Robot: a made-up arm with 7 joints.
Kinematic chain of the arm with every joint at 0, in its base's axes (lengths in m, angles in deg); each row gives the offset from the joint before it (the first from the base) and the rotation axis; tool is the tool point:
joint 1: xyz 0 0.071 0 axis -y
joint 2: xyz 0 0.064 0 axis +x
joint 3: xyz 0 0 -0.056 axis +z
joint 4: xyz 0 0 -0.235 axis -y
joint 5: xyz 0 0 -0.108 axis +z
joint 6: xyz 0 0 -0.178 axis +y
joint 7: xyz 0 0 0 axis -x
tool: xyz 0 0 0
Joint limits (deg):
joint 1: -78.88..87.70
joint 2: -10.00..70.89
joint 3: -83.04..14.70
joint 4: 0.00..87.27
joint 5: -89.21..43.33
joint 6: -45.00..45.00
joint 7: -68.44..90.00
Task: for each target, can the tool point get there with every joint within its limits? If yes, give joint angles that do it. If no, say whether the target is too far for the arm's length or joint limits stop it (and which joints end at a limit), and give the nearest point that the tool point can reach.
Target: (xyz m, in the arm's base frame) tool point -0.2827 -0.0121 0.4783
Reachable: no: joint limits stop it (at a limit: joint 1, joint 3, joint 4) | nearest point -0.3131 -0.1239 -0.0968 | short by 0.587 m
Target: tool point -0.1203 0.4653 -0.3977
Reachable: yes | joints -32.21 59.14 -57.73 46.18 -8.65 15.16 8.64
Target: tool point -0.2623 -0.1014 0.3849
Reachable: no: joint limits stop it (at a limit: joint 1, joint 3, joint 4) | nearest point -0.2434 -0.1940 -0.0831 | short by 0.477 m
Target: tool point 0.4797 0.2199 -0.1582
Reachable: yes | joints 63.93 35.74 -72.90 54.82 15.03 -33.24 66.11
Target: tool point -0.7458 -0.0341 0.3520
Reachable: no: too far | nearest point -0.5576 0.0348 -0.1096 | short by 0.503 m
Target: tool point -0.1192 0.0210 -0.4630
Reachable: yes | joints -43.85 -1.90 -23.10 63.18 -70.21 -10.87 -15.87
